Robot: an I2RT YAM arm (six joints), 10 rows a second.
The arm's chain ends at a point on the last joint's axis. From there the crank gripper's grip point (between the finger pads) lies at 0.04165 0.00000 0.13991 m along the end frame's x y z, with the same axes.
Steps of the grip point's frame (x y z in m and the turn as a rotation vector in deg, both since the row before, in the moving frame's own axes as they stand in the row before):
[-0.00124 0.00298 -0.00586 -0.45 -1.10 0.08]
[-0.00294 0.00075 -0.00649 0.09 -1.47 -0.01]
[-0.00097 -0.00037 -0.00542 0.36 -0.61 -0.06]
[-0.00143 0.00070 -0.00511 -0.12 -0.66 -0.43]
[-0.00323 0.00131 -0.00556 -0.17 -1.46 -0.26]
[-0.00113 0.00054 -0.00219 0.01 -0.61 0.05]
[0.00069 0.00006 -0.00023 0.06 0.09 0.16]
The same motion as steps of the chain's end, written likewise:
[0.00145 0.00182 -0.00663 -0.45 -1.10 0.08]
[0.00066 0.00098 -0.00751 0.09 -1.47 -0.01]
[0.00052 0.00055 -0.00585 0.36 -0.61 -0.06]
[0.00018 0.00071 -0.00558 -0.12 -0.66 -0.43]
[0.00035 0.00107 -0.00658 -0.17 -1.46 -0.26]
[0.00036 0.00053 -0.00263 0.01 -0.61 0.05]
[0.00047 0.00009 -0.00016 0.06 0.09 0.16]

